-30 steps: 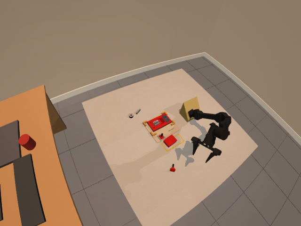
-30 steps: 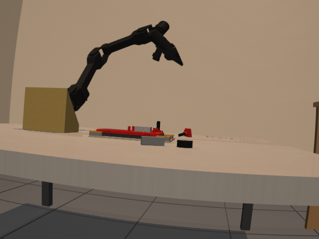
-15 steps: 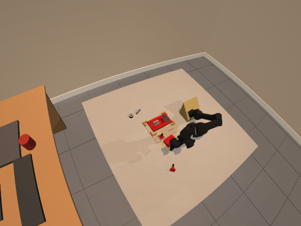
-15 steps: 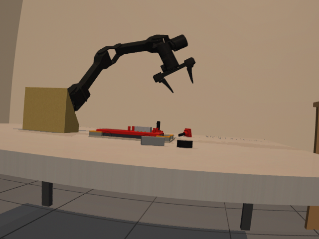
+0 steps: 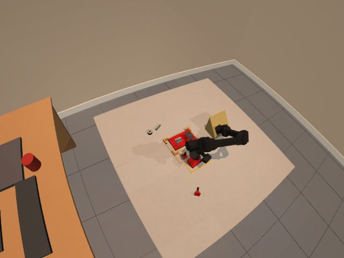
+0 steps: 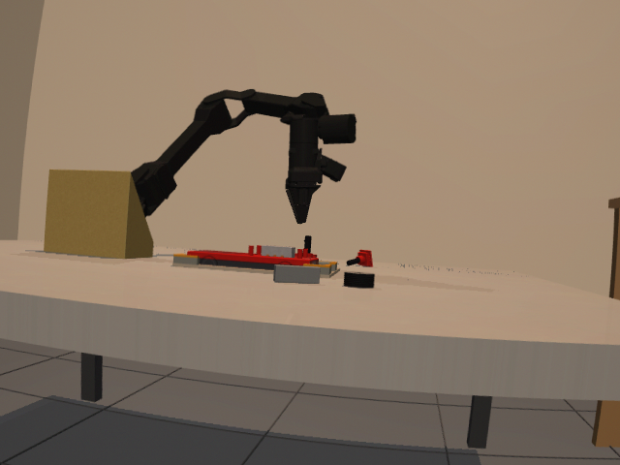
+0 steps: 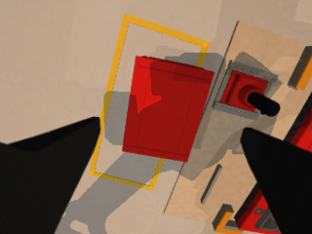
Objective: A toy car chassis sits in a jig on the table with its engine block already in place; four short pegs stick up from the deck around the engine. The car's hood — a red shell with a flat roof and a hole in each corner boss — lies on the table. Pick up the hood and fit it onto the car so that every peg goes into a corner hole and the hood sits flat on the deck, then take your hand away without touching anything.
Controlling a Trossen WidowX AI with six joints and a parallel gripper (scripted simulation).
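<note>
Right now the red hood is 70 mm below my gripper tip and 10 mm behind it. Also, from my gripper tip: black wheel 400 mm to the right, 120 mm ahead, 80 mm below; engine block 190 mm to the right, 60 mm below, 20 mm behind.
</note>
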